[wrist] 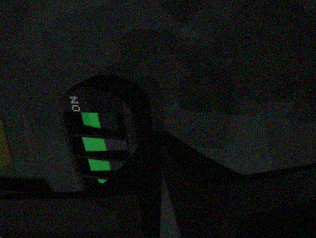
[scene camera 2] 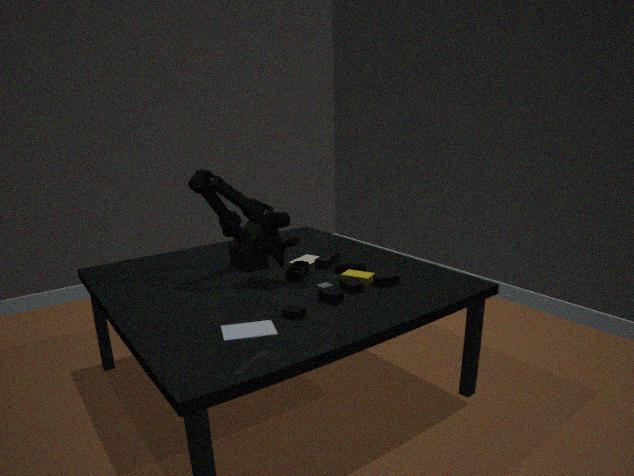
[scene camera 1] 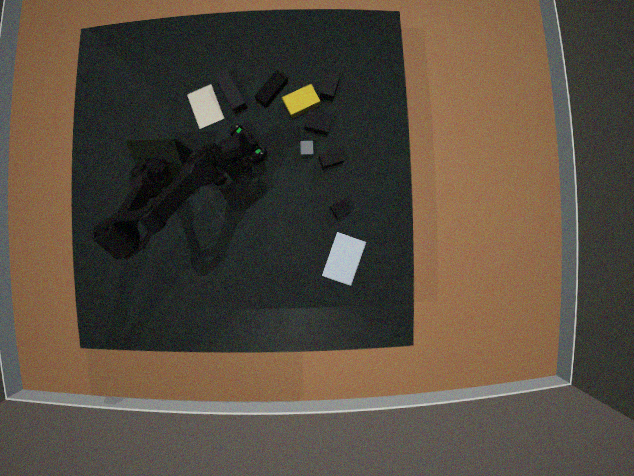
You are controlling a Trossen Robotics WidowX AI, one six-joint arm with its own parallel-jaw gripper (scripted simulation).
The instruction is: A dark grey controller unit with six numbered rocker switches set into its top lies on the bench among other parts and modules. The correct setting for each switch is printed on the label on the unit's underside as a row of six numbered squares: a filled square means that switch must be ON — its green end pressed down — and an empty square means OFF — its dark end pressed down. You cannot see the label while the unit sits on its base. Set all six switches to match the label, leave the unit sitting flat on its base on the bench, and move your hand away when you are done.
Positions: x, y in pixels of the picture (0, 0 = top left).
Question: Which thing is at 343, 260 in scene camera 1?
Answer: A pale blue card.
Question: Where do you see a yellow block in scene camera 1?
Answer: At 304, 99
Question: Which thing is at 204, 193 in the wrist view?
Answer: The gripper.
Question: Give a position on a cream card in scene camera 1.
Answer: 206, 108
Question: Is the gripper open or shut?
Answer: Shut.
